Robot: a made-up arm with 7 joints. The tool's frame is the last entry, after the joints.
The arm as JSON. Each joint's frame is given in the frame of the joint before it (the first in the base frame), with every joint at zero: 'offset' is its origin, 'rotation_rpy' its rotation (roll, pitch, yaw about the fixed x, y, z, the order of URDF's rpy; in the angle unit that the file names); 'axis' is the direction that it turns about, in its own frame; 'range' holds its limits. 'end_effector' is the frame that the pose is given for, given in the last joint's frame.
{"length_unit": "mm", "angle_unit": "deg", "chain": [
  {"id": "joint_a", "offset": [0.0, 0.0, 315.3], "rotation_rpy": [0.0, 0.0, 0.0], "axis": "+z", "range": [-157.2, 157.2]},
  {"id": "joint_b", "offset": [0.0, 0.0, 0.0], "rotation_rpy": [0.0, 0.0, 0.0], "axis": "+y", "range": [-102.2, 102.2]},
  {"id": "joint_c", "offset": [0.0, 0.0, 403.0], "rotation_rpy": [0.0, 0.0, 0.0], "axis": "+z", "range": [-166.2, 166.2]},
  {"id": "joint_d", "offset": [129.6, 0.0, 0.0], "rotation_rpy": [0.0, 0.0, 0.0], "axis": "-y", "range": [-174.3, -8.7]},
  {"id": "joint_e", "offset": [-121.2, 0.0, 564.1], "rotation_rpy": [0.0, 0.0, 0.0], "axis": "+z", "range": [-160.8, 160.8]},
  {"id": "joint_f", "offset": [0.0, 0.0, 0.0], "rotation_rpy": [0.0, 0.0, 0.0], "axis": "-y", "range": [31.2, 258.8]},
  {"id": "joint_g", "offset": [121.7, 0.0, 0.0], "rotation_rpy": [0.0, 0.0, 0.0], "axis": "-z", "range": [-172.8, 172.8]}
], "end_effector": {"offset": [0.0, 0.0, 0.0], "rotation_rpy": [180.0, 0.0, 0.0]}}
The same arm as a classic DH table. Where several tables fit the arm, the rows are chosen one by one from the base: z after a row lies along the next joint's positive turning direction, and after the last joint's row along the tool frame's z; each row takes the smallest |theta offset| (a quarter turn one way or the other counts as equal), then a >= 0, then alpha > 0; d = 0 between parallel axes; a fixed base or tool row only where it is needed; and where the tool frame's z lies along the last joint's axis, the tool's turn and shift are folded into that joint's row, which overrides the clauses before.
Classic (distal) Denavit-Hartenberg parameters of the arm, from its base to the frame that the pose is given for. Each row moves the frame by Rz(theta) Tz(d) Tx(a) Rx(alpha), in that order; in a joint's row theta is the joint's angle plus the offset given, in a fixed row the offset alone. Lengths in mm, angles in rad.
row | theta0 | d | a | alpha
joint_a | 0.0000 | 315.3 | 0.0 | -1.5708
joint_b | 0.0000 | 0.0 | 0.0 | 1.5708
joint_c | 0.0000 | 403.0 | 129.6 | 1.5708
joint_d | 0.0000 | 0.0 | -121.2 | -1.5708
joint_e | 0.0000 | 564.1 | 0.0 | 1.5708
joint_f | 0.0000 | 0.0 | 121.7 | 1.5708
joint_g | 0.0000 | 0.0 | 0.0 | 0.0000
Joint limits (rad, base to tool): -2.7437..2.7437 -1.7837..1.7837 -2.9007..2.9007 -3.0421..-0.1518 -2.8065..2.8065 0.5445..4.5169 -3.0159..3.0159

